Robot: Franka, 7 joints.
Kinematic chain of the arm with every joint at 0, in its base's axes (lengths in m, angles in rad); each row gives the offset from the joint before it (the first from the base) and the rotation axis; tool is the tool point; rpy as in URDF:
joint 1: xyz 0 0 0.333 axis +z
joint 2: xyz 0 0 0 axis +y
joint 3: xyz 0 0 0.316 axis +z
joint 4: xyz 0.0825 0 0 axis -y
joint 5: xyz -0.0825 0 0.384 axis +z
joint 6: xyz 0 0 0 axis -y
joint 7: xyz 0.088 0 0 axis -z
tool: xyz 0 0 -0.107 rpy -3.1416 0 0
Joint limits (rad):
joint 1: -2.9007..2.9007
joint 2: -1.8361..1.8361
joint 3: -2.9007..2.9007
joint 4: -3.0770..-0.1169
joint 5: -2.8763..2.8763
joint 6: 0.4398..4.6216
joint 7: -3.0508..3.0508
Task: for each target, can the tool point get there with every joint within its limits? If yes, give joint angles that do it. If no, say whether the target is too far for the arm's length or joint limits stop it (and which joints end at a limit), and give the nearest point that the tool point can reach.
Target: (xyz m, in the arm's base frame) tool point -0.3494 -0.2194 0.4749
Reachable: yes | joints -0.9099 0.8958 -1.8782 -2.7398 0.0432 4.0835 1.8980
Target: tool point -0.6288 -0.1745 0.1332
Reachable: yes | joints 0.9872 -1.1671 2.3916 -1.8509 0.4845 3.5228 1.6193
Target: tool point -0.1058 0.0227 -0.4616
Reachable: no: joint limits stop it (at a limit: joint 1, joint 2) | nearest point -0.1380 0.0312 -0.3415 | short by 0.125 m
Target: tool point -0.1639 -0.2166 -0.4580
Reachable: no: joint limits stop it (at a limit: joint 2) | nearest point -0.1650 -0.2180 -0.3607 | short by 0.097 m
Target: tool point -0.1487 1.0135 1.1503
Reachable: no: too far | nearest point -0.0973 0.6635 0.8681 | short by 0.453 m
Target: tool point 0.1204 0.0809 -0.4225
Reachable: no: joint limits stop it (at a limit: joint 2) | nearest point 0.1350 0.0907 -0.3469 | short by 0.078 m
